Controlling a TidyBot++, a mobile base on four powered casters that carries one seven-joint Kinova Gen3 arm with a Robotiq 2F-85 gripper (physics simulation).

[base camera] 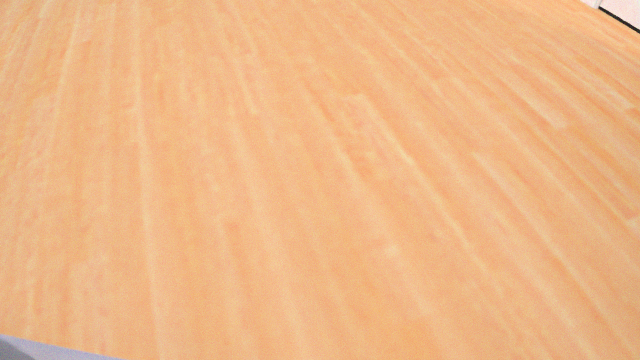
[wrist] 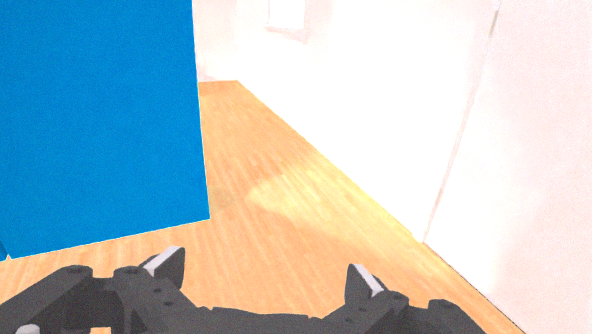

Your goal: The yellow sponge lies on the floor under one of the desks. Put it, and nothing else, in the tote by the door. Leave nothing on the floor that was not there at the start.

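Frame: origin at the arm's base, x ahead, y left, z up, level; metres.
Seen in the pictures: gripper, between the fingertips: (wrist: pixel 265 274).
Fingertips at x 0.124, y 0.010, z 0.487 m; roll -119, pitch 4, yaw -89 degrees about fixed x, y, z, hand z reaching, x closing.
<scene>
A point is followed by its place in that frame.
My gripper (wrist: pixel 265 274) {y 0.010, x 0.124, z 0.487 m} is open, with its two fingers wide apart at the bottom of the wrist view and wood floor showing between them. The yellow sponge, the desks, the tote and the door cannot be made out in either view.
A tall blue panel (wrist: pixel 100 125) {y 0.759, x 1.053, z 0.172 m} stands at the left of the wrist view, its lower right corner near the middle. A white wall (wrist: pixel 390 125) {y -0.524, x 1.517, z 0.073 m} runs along the right. Wood floor (wrist: pixel 235 150) {y 0.428, x 2.043, z -0.397 m} (base camera: pixel 320 200) {y 0.013, x 0.378, z -0.397 m} leads back between them. A pale wall piece (base camera: pixel 622 12) {y -0.724, x 1.059, z -0.372 m} shows at the base view's top right corner.
</scene>
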